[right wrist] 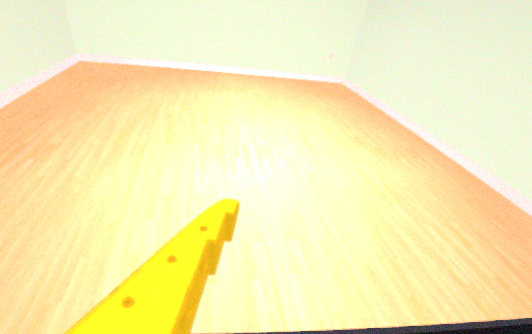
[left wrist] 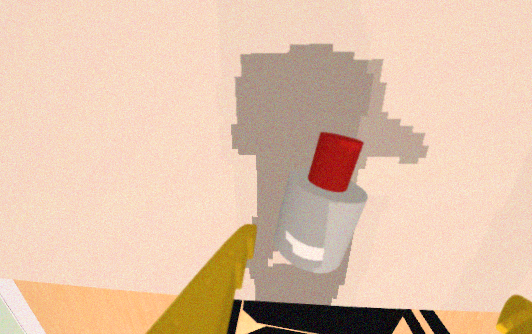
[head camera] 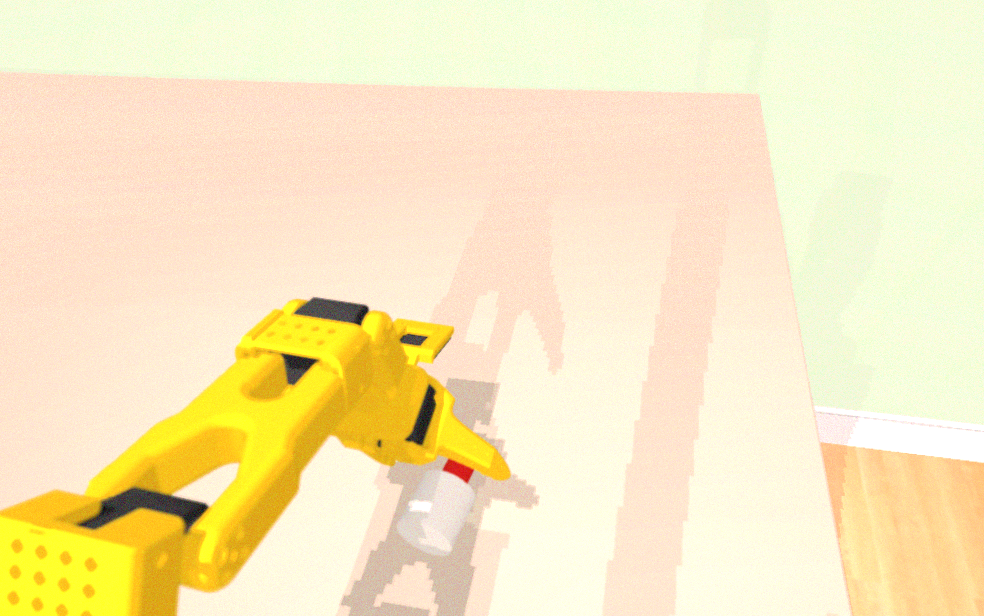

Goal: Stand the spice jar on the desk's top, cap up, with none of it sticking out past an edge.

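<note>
The spice jar, a pale grey cylinder with a red cap, appears to lie on its side on the desk's top. Its cap points away from the robot and slightly right; its base lies near the front edge in the left wrist view, inside it. My left gripper is open and empty above the jar, its jaws wide apart; part of it hides the cap in the head view. My right gripper is fully open, one notched jaw showing, over the floor and away from the desk.
The desk's right edge and back edge show in the head view, with a green wall behind. A black part and wooden floor lie past the front edge. Wooden floor spreads below the right gripper.
</note>
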